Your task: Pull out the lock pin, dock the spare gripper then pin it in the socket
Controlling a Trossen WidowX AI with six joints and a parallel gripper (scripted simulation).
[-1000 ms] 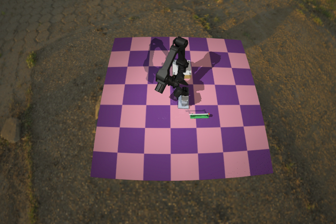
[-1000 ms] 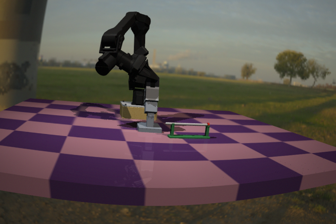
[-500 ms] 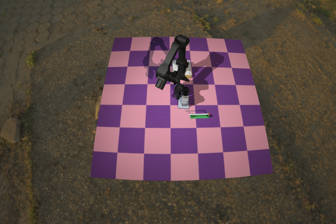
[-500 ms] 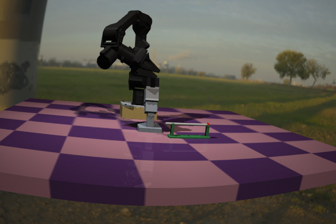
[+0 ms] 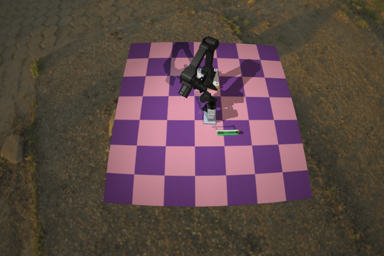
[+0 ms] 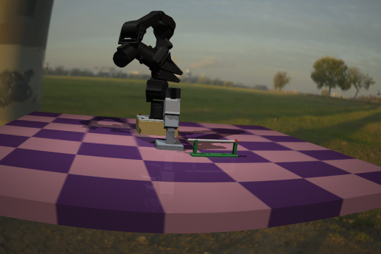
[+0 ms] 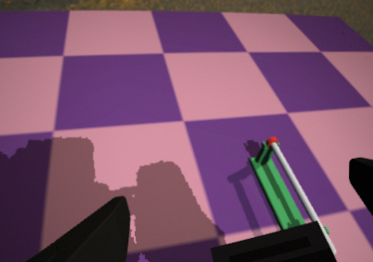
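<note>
Right now the green rack is 190 mm below my gripper tip, 140 mm ahead of it and 100 mm to the left of it. Also, from my gripper tip: spare gripper 90 mm below, 40 mm ahead, 20 mm to the right; then grey mount 170 mm below, 40 mm ahead, 20 mm to the right.
</note>
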